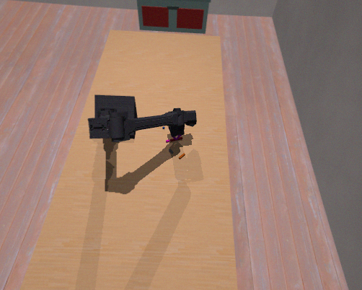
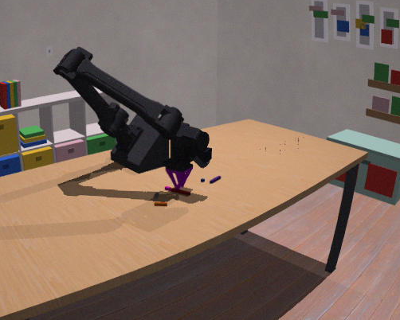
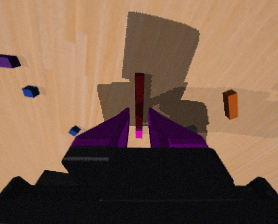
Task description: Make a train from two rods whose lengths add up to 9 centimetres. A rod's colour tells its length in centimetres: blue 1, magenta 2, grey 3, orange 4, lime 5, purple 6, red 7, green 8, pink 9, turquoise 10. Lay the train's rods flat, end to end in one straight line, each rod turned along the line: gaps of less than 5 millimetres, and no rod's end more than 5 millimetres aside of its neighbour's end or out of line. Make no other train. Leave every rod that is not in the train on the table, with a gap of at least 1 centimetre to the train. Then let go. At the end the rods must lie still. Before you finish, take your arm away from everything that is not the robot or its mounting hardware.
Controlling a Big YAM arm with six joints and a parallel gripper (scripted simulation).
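The red rod lies 20 mm below my hand. The rest, counted from my hand: orange rod (110 mm to the right, 30 mm ahead, 20 mm below); then magenta rod (40 mm behind, 20 mm below, 10 mm to the right); then grey rod (80 mm to the right, 20 mm below, 20 mm behind).
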